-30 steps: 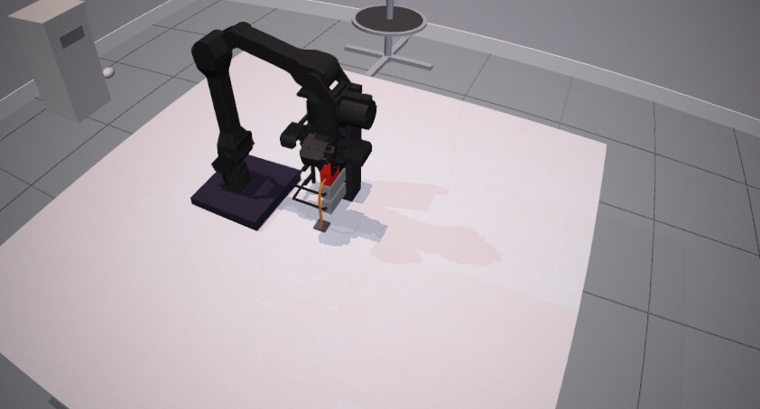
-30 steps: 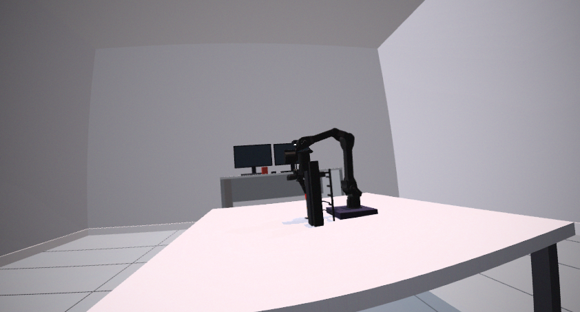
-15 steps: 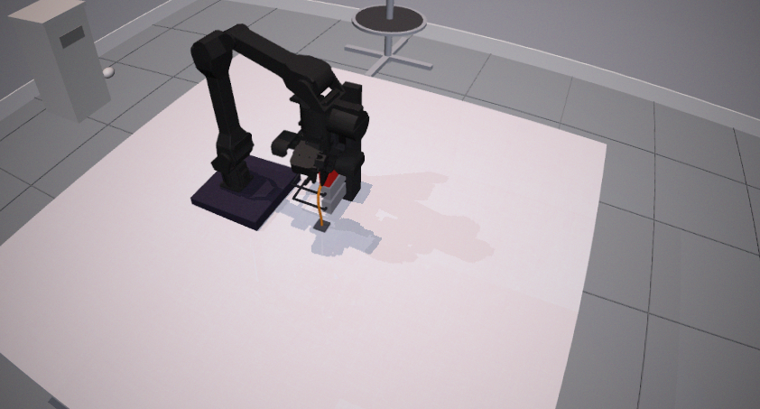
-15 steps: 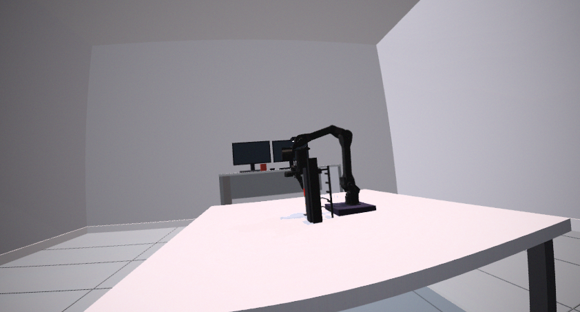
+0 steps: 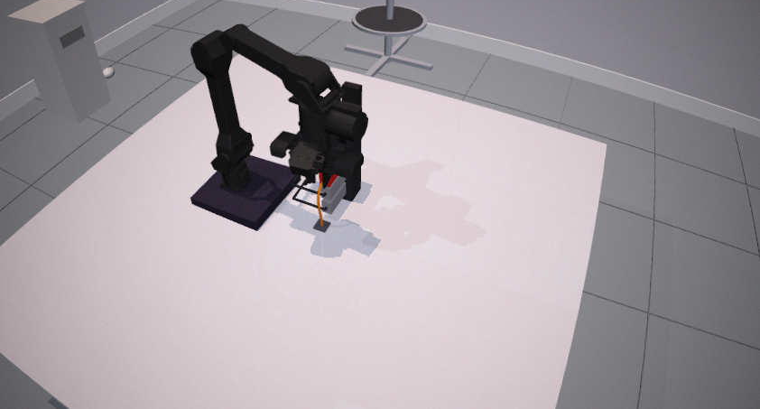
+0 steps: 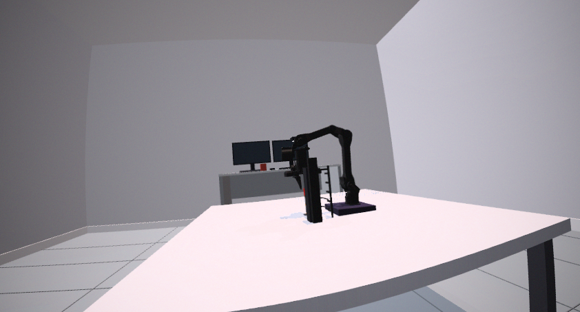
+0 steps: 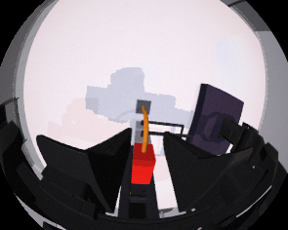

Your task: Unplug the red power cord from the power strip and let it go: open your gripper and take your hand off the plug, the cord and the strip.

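My gripper tip is now 70 mm to the right of the red plug. Also, from my gripper tip: grey foot 10 mm to the left, 130 mm below.
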